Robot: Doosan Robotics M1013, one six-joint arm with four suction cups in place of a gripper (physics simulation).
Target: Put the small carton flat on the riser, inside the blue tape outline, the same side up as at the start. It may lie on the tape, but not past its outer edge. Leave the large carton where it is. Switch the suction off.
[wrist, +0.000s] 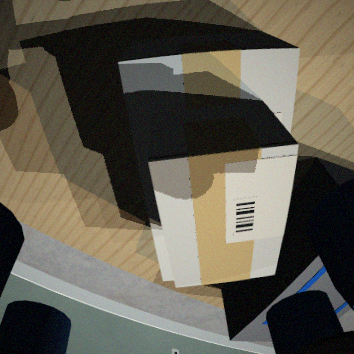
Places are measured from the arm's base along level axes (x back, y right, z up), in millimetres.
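Pixels of known places: hand, tool point: [167,282].
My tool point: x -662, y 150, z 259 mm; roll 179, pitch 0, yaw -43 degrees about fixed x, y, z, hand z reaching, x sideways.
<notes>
Behind a point stands the place of what it marks.
The small carton [217,235] @(y 74, x -677, z 176 mm), white with a tan tape strip and a barcode label on its upper face, lies on top of the large carton [270,75] @(y 118, x -567, z 97 mm). The large carton shows behind it, white with a tan strip. At the lower right is the riser [252,331] @(y -258, x -830, z 116 mm), with dark sides and a grey top; part of the blue tape outline [312,280] @(y -178, x -672, z 117 mm) shows on it, partly covered by my cups. My gripper's dark suction cups stand at the lower left and lower right of the wrist view, with no carton on them, apart from the small carton. Their suction faces are hidden.
The wooden table [327,30] @(y 71, x -467, z -4 mm) lies under the cartons and carries broad dark shadows to their left. Beyond its edge are a grey floor strip [60,260], a pale skirting and a green wall [120,325]. A dark rounded shape shows at the left edge.
</notes>
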